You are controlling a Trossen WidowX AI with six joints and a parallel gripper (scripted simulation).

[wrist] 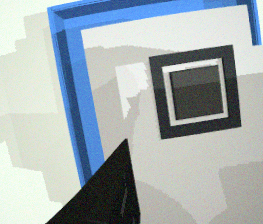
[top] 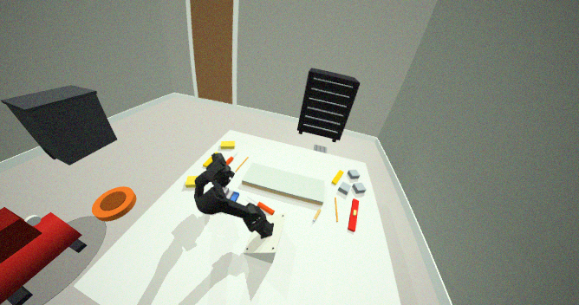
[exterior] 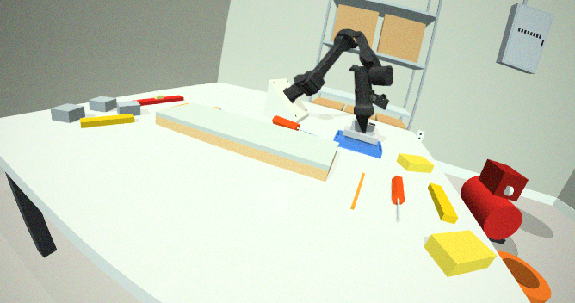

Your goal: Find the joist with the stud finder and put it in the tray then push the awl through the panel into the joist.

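The blue tray lies 40 mm below my gripper tip and 10 mm to the right of it. Also, from my gripper tip: stud finder 20 mm above, 10 mm to the left; awl 550 mm to the right, 50 mm below, 40 mm behind; red level 800 mm to the right, 40 mm below, 20 mm ahead.
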